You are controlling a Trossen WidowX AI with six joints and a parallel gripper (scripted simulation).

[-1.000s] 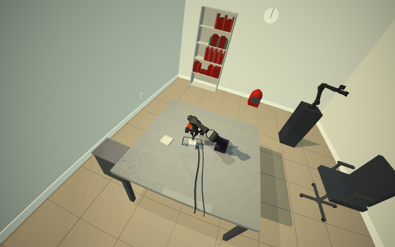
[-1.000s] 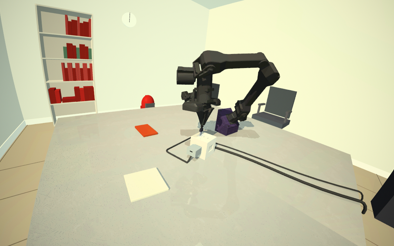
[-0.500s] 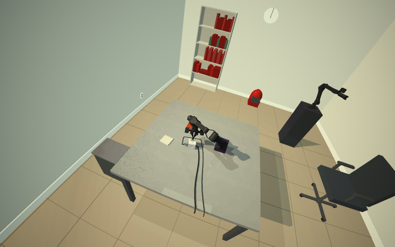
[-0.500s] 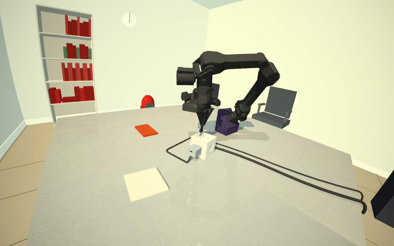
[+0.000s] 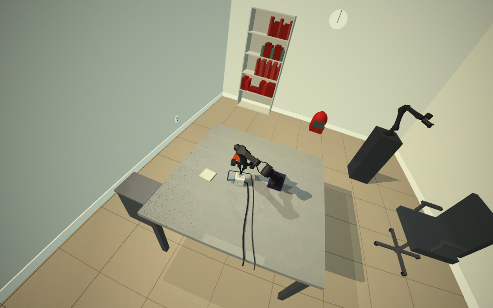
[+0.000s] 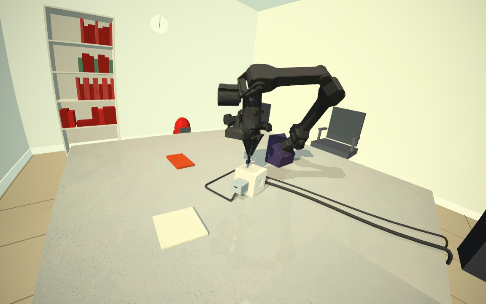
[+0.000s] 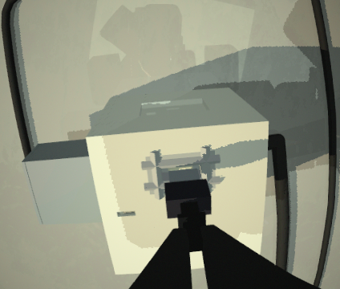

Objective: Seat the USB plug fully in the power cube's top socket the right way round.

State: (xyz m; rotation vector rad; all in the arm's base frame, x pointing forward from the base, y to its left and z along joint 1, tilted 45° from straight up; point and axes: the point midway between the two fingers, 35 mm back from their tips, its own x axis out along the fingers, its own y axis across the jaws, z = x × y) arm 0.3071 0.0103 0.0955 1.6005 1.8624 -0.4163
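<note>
Right now my gripper tip is 2 cm above the dark usb plug. Round my gripper tip: socket 5 cm below; then orange pad 12 cm ahead, 29 cm to the right, 11 cm below; then cream pad 27 cm ahead, 6 cm to the left, 11 cm below.
</note>
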